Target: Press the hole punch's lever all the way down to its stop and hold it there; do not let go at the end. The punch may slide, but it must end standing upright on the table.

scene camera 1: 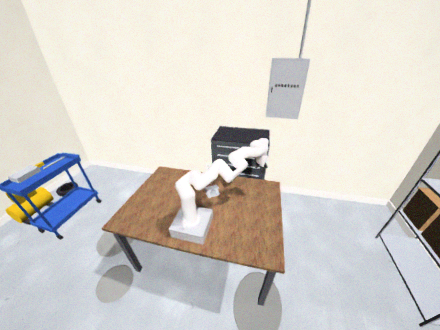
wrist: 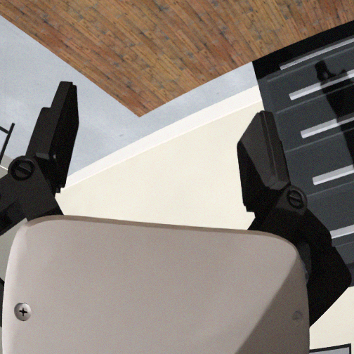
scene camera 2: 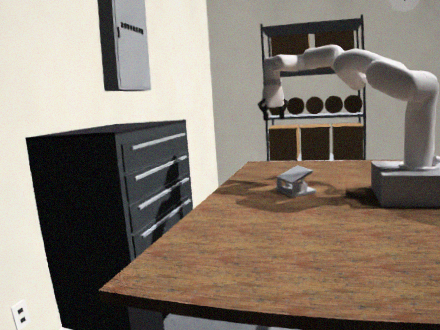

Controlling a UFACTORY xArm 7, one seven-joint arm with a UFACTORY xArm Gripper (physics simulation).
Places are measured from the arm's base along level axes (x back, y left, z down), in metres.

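Pixels of known places: gripper, fingertip midpoint: (scene camera 1: 260, 170) (scene camera 2: 274, 119); arm's base at its link origin: (scene camera 1: 191, 219) (scene camera 2: 418, 167).
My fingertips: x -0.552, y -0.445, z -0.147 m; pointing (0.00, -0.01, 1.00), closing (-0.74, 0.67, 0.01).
Ahead of a thing's pixels: the offset from my fingertips to its top centre. Level surfaces: height alone.
A small grey hole punch @[dx +0.134, dy +0.411, dz +0.158 m] (scene camera 1: 212, 191) (scene camera 2: 295, 182) stands upright on the wooden table @[dz +0.243 m] (scene camera 1: 240, 240) (scene camera 2: 260, 250). Its lever @[dx +0.134, dy +0.411, dz +0.158 m] (scene camera 2: 297, 173) is a flat plate that slopes upward, raised at the end toward the robot's base. My gripper (scene camera 2: 273, 112) (wrist: 164, 113) is open and empty. It hangs high above the table's level, toward the far end of the table beyond the punch, and touches nothing. In the wrist view a corner of the table (wrist: 150, 50) shows past the fingertips; the punch does not show there.
A dark drawer cabinet (scene camera 1: 239, 134) (scene camera 2: 80, 200) (wrist: 295, 120) stands beside the table's far edge. The robot's base block (scene camera 1: 190, 231) (scene camera 2: 407, 187) sits on the table. A shelf rack (scene camera 2: 312, 26) stands behind, and a blue cart (scene camera 1: 70, 202) stands at the left.
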